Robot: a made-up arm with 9 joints. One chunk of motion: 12 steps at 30 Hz.
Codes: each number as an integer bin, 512 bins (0 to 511) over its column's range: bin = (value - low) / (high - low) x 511, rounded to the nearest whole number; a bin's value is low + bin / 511 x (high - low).
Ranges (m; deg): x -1.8..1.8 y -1.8..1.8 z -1.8..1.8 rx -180..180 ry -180..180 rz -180..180
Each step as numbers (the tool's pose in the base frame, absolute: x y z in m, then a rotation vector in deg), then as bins.
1 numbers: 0.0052 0.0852 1.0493 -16.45 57.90 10.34
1 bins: 256 268 404 232 338 270
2 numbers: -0.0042 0.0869 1.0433 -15.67 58.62 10.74
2 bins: 255 268 404 233 339 271
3 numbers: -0.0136 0.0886 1.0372 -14.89 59.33 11.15
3 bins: 254 268 403 234 340 271
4 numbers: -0.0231 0.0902 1.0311 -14.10 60.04 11.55
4 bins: 252 268 402 235 341 272
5 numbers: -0.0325 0.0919 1.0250 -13.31 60.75 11.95
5 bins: 251 269 401 237 342 272
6 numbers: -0.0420 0.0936 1.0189 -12.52 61.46 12.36
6 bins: 250 269 400 238 343 273
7 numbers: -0.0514 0.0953 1.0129 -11.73 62.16 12.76
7 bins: 248 269 399 239 344 274
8 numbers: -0.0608 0.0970 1.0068 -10.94 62.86 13.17
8 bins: 247 269 398 240 345 274
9 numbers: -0.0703 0.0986 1.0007 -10.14 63.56 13.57
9 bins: 246 269 398 241 346 275
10 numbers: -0.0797 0.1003 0.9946 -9.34 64.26 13.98
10 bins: 244 270 397 242 347 275
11 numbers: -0.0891 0.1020 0.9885 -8.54 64.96 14.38
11 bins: 243 270 396 243 348 276
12 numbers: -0.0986 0.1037 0.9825 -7.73 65.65 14.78
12 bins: 242 270 395 245 349 276
